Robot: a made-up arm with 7 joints. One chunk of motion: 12 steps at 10 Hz.
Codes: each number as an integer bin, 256 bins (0 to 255) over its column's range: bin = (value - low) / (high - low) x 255, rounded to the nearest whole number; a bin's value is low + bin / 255 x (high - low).
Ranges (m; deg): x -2..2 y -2..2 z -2..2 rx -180..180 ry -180..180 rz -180..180
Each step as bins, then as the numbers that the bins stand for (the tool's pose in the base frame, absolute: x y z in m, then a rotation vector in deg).
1 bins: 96 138 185 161 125 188
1 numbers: -0.4941 0.1647 0.9020 47.29 -3.53 85.41
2 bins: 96 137 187 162 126 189
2 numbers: -0.4941 0.1490 0.9333 48.71 -2.12 86.82
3 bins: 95 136 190 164 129 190
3 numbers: -0.5098 0.1333 0.9804 51.53 2.12 88.24
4 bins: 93 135 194 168 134 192
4 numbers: -0.5412 0.1176 1.0431 57.18 9.18 91.06
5 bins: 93 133 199 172 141 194
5 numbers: -0.5412 0.0863 1.1216 62.82 19.06 93.88
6 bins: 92 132 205 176 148 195
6 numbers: -0.5569 0.0706 1.2157 68.47 28.94 95.29
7 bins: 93 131 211 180 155 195
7 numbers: -0.5412 0.0549 1.3098 74.12 38.82 95.29
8 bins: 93 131 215 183 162 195
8 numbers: -0.5412 0.0549 1.3725 78.35 48.71 95.29
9 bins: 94 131 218 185 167 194
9 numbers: -0.5255 0.0549 1.4196 81.18 55.76 93.88
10 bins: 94 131 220 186 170 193
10 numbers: -0.5255 0.0549 1.4510 82.59 60.00 92.47
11 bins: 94 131 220 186 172 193
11 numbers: -0.5255 0.0549 1.4510 82.59 62.82 92.47
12 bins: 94 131 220 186 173 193
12 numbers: -0.5255 0.0549 1.4510 82.59 64.24 92.47
